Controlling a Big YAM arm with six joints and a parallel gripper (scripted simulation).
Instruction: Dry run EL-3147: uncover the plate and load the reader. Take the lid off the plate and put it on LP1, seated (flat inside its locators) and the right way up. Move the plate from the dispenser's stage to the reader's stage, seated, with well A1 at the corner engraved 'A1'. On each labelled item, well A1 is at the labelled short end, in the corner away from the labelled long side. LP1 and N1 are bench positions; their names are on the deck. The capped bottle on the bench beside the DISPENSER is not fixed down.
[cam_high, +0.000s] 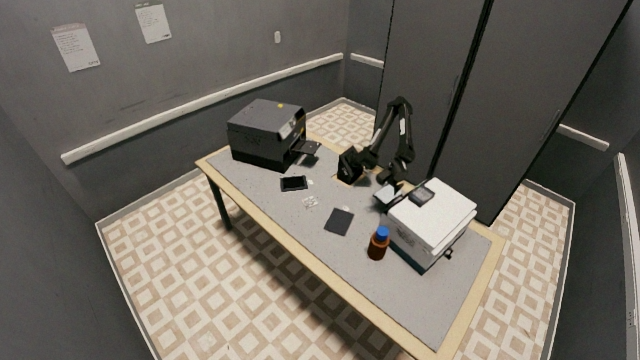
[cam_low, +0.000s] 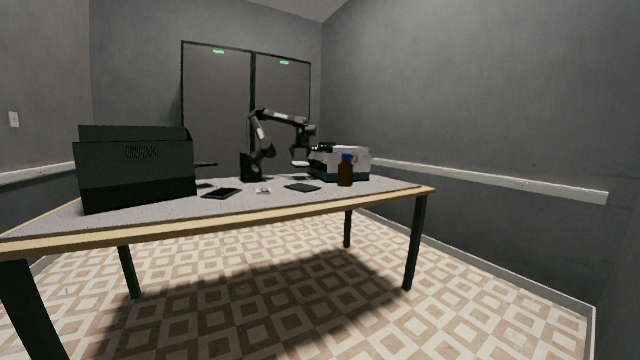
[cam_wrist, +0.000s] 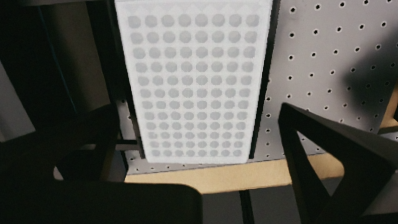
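Right now the white multi-well plate is 30 mm below my hand. From my hand the other things lie so: LP1 label (120 mm ahead, 450 mm to the right, 130 mm below); then dark flat pad (260 mm ahead, 130 mm to the right, 130 mm below); then brown capped bottle (310 mm ahead, 120 mm to the left, 20 mm below).
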